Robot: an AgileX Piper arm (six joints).
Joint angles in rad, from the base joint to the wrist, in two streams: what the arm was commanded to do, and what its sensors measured. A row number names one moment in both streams.
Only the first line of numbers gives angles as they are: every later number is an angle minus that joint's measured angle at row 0.
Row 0, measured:
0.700, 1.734, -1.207, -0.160, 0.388, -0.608
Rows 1 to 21, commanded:
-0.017, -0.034, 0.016, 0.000, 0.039, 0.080
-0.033, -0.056, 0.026, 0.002, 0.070, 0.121
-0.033, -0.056, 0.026, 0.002, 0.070, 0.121
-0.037, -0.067, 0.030, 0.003, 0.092, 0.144
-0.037, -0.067, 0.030, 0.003, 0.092, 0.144
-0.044, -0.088, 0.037, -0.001, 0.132, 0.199
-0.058, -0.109, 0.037, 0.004, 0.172, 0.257
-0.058, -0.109, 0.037, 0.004, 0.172, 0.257
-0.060, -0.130, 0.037, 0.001, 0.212, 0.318
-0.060, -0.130, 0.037, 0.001, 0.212, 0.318
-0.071, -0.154, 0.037, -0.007, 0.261, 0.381
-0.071, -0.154, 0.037, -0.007, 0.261, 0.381
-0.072, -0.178, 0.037, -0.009, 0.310, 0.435
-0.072, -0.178, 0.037, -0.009, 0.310, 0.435
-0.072, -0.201, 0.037, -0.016, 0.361, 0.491
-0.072, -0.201, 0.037, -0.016, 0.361, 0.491
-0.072, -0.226, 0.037, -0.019, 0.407, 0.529
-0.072, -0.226, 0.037, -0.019, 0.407, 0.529
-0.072, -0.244, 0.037, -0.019, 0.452, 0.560
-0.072, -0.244, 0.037, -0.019, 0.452, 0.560
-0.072, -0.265, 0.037, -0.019, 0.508, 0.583
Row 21, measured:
-0.068, -0.235, 0.033, -0.011, 0.429, 0.536
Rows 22 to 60, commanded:
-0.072, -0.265, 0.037, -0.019, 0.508, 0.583
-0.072, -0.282, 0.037, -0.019, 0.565, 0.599
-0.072, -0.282, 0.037, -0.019, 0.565, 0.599
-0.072, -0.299, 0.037, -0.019, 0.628, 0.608
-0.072, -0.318, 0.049, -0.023, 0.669, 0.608
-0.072, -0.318, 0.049, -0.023, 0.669, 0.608
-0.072, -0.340, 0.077, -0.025, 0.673, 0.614
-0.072, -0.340, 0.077, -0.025, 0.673, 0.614
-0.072, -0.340, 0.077, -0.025, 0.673, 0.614
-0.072, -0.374, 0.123, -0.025, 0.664, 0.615
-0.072, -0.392, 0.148, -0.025, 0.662, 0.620
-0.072, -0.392, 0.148, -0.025, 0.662, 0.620
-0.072, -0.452, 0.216, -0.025, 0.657, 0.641
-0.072, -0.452, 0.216, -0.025, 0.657, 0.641
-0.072, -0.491, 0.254, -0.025, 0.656, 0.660
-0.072, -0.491, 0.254, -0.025, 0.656, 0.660
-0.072, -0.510, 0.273, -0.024, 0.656, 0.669
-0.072, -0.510, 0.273, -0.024, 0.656, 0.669
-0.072, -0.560, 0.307, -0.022, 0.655, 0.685
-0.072, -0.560, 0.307, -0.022, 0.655, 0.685
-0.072, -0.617, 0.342, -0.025, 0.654, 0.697
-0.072, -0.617, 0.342, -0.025, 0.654, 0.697
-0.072, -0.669, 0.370, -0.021, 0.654, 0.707
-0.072, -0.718, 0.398, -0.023, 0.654, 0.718
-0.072, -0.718, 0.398, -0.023, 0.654, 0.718
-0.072, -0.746, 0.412, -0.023, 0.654, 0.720
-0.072, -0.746, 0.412, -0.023, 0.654, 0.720
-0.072, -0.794, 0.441, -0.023, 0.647, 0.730
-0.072, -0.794, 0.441, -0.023, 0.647, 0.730
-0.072, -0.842, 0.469, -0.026, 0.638, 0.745
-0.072, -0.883, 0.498, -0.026, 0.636, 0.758
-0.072, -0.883, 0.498, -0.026, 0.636, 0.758
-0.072, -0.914, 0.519, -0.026, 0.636, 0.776
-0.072, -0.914, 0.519, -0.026, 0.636, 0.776
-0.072, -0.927, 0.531, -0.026, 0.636, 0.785
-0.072, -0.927, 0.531, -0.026, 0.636, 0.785
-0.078, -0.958, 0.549, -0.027, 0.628, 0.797
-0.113, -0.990, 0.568, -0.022, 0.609, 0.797
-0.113, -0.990, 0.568, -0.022, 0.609, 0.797
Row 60, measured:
-0.077, -0.952, 0.544, -0.021, 0.636, 0.782
